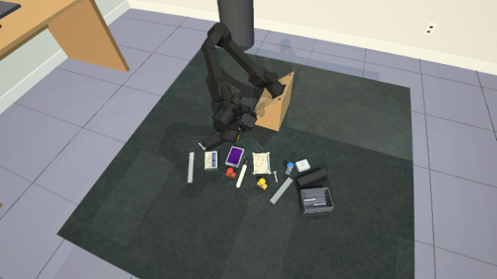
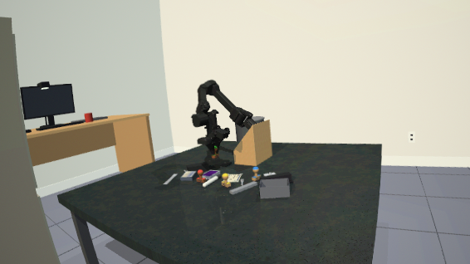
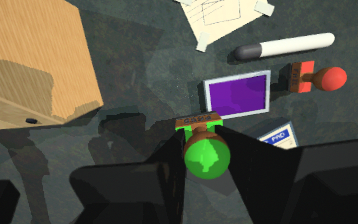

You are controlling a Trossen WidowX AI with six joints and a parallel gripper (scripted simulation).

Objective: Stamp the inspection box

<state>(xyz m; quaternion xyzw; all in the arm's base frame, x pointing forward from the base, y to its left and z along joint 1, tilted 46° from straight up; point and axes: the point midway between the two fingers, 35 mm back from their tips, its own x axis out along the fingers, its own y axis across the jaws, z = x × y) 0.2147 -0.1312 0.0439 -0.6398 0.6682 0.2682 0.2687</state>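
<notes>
My gripper tip is 7 cm short of the purple ink pad, 1 cm to the right of it and 9 cm above it. From my gripper tip the other things lie so: green-knobbed PASS stamp: right at my gripper tip; dark block: 2 cm ahead, 11 cm to the right, 8 cm below; white marker: 11 cm ahead, 7 cm to the left, 8 cm below.
</notes>
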